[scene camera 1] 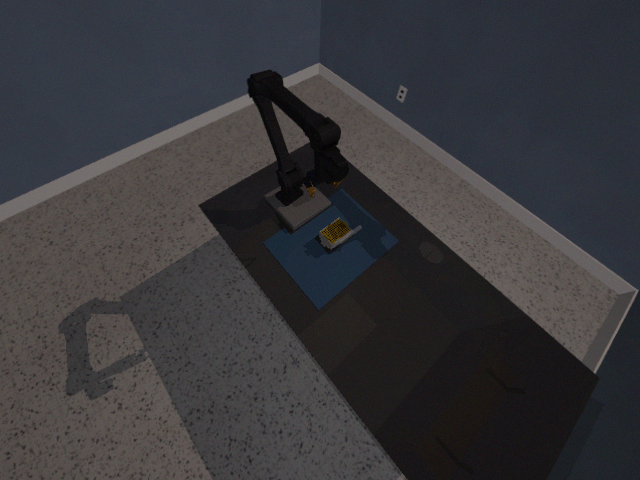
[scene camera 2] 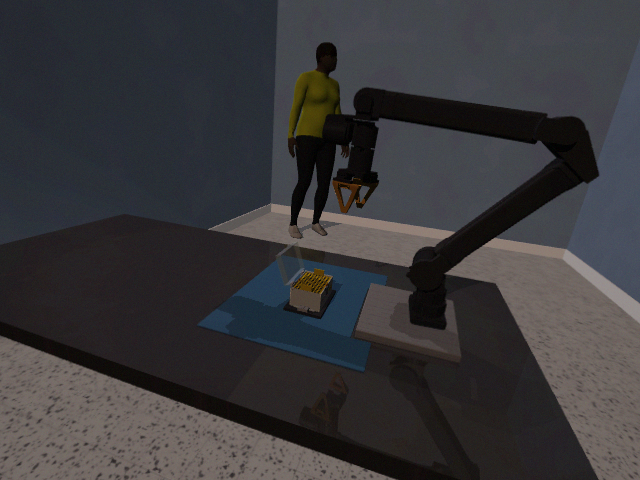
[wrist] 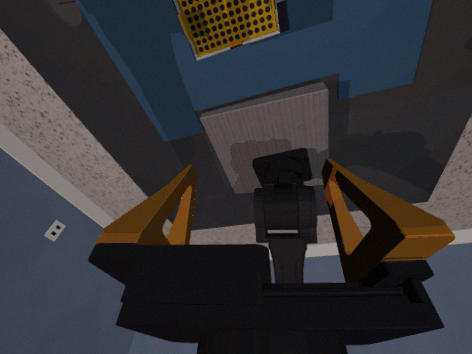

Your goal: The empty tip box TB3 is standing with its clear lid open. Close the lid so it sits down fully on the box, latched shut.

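Pixels of known places: gripper, fingertip midpoint: (scene camera 1: 323, 191) (scene camera 2: 351, 210) (wrist: 257, 168); arm's base, link origin: (scene camera 1: 289, 195) (scene camera 2: 425, 313) (wrist: 282, 167).
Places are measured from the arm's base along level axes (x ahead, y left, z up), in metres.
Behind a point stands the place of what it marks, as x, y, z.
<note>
The tip box TB3 (scene camera 1: 334, 232) @(0.312, -0.008, 0.032) (scene camera 2: 306, 300) (wrist: 227, 25) @(0.295, 0.006, 0.032) has pale walls and a yellow top plate full of holes. It stands upright on a dark base on the blue mat (scene camera 1: 320, 281) @(0.417, -0.201, -0.025) (scene camera 2: 330, 350) @(0.218, 0.196, -0.025) (wrist: 375, 55) @(0.167, -0.196, -0.025). Its clear lid (scene camera 1: 353, 233) @(0.396, 0.005, 0.117) (scene camera 2: 290, 264) @(0.380, -0.009, 0.071) is open, standing up and leaning outward from the box's side away from the arm's base. The lid does not show in the wrist view. My gripper (scene camera 1: 324, 189) @(0.227, -0.010, 0.247) (scene camera 2: 352, 208) @(0.227, -0.010, 0.247) (wrist: 257, 168) @(0.227, -0.010, 0.247) is open and empty, orange fingers pointing down, high above the table and on the arm-base side of the box.
The arm's base stands on a pale raised board (scene camera 1: 307, 212) @(0.136, -0.008, 0.001) (scene camera 2: 382, 320) @(0.111, 0.069, -0.004) (wrist: 270, 125) @(0.114, -0.003, 0.001) beside the mat. All this is on a dark table (scene camera 1: 413, 289) @(0.725, 0.061, -0.028) (scene camera 2: 155, 289) @(0.741, 0.092, -0.028). A person (scene camera 2: 317, 108) in a yellow top stands on the floor beyond the table.
</note>
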